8 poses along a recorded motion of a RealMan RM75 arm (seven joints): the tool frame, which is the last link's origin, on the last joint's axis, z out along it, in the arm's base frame.
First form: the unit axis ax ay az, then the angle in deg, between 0 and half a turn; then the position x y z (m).
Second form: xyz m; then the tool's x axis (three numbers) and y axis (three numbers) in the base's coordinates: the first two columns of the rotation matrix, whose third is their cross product. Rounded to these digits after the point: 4 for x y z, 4 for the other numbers.
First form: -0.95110 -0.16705 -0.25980 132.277 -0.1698 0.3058 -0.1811
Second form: -0.1698 0.3058 -0.1811 0.8404 0.0735 0.5369 0.4580 -0.6260 -0.6311
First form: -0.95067 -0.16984 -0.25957 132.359 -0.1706 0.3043 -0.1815
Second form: -0.1706 0.3043 -0.1815 0.8389 0.0784 0.5385 0.4621 -0.6255 -0.6287
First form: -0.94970 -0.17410 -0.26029 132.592 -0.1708 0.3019 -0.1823
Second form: -0.1708 0.3019 -0.1823 0.8356 0.0856 0.5427 0.4689 -0.6259 -0.6232
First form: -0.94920 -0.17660 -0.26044 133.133 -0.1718 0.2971 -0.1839
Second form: -0.1718 0.2971 -0.1839 0.8333 0.0922 0.5451 0.4723 -0.6312 -0.6153
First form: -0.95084 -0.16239 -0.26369 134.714 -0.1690 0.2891 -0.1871
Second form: -0.1690 0.2891 -0.1871 0.8366 0.0757 0.5425 0.4504 -0.6586 -0.6027
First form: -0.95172 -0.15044 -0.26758 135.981 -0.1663 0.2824 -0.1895
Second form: -0.1663 0.2824 -0.1895 0.8380 0.0602 0.5423 0.4321 -0.6802 -0.5921
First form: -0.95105 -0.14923 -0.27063 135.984 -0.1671 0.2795 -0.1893
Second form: -0.1671 0.2795 -0.1893 0.8358 0.0559 0.5462 0.4320 -0.6809 -0.5914
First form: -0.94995 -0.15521 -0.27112 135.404 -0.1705 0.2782 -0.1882
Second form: -0.1705 0.2782 -0.1882 0.8329 0.0621 0.5499 0.4428 -0.6708 -0.5949
